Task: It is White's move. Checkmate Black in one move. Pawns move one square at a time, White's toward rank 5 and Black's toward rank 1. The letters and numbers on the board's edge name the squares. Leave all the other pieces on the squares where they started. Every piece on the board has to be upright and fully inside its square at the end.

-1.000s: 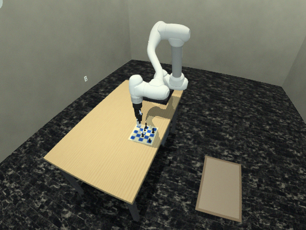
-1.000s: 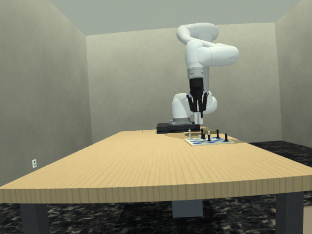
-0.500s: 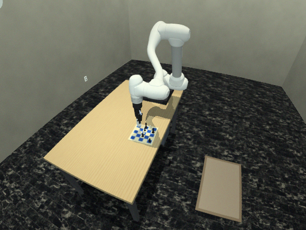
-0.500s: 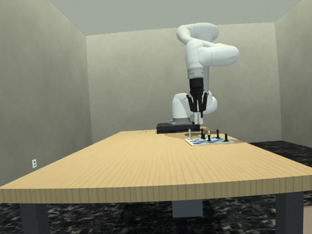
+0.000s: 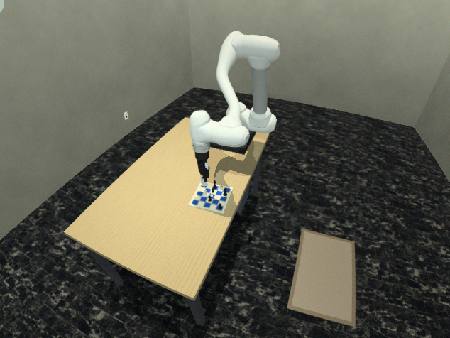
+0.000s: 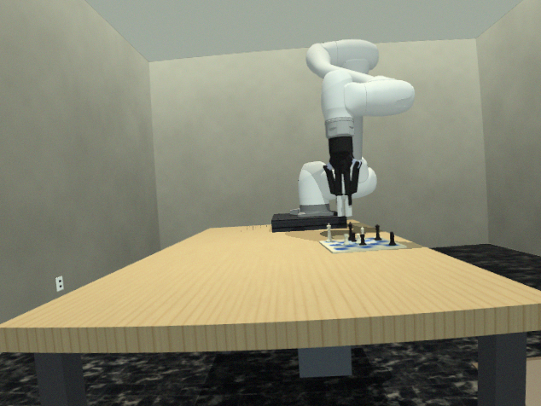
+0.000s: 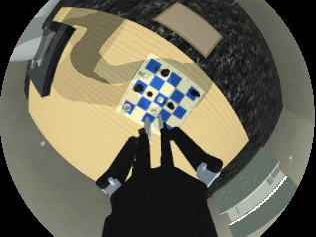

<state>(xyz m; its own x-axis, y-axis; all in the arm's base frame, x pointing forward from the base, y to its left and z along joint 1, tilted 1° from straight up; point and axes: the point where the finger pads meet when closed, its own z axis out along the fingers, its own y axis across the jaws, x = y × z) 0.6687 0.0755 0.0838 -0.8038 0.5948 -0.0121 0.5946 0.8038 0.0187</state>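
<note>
Now: the black piece 80 mm behind my hand, 30 mm to the left of it and 90 mm below it. Round my hand: chessboard 10 mm behind, 40 mm to the left, 130 mm below.
</note>
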